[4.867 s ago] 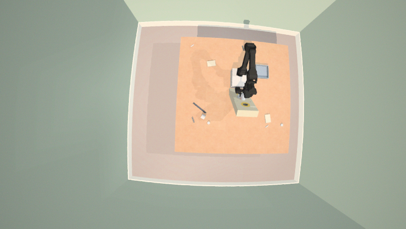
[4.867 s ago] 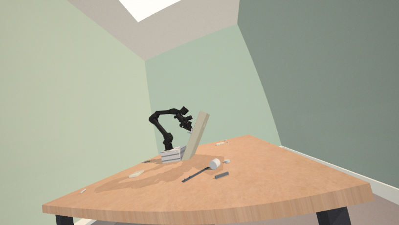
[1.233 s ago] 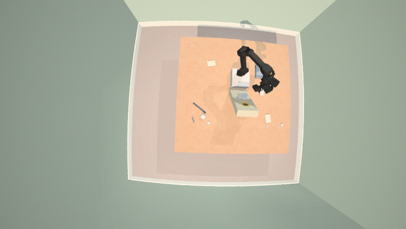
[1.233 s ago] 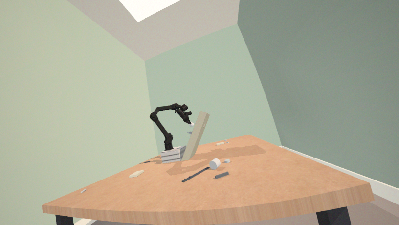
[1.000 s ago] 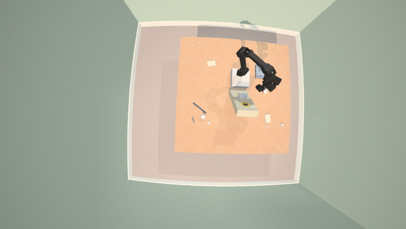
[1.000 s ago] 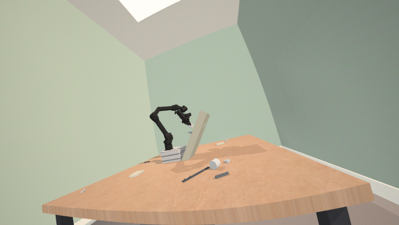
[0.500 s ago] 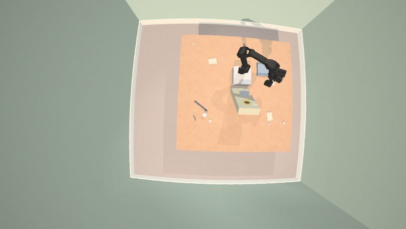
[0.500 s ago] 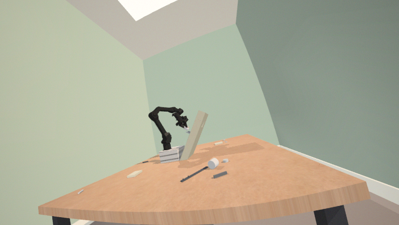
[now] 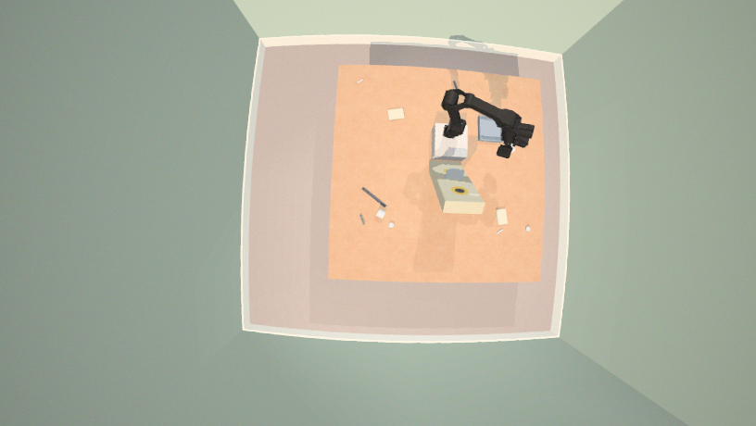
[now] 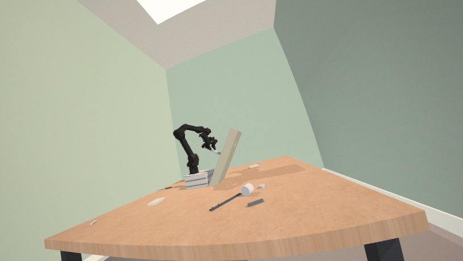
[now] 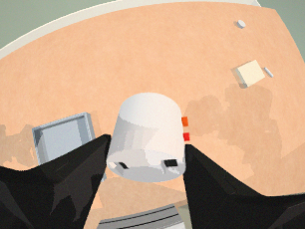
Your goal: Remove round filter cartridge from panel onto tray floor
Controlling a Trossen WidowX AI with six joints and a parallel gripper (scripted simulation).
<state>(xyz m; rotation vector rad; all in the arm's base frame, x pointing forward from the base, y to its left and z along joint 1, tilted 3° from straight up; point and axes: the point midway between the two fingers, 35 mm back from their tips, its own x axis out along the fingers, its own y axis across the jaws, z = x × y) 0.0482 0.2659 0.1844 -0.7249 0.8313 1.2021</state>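
My gripper tip is 180 mm past the blue-grey tray, 20 mm to the left of it and 250 mm above it. From my gripper tip the other things lie so: round filter cartridge: right at my gripper tip.
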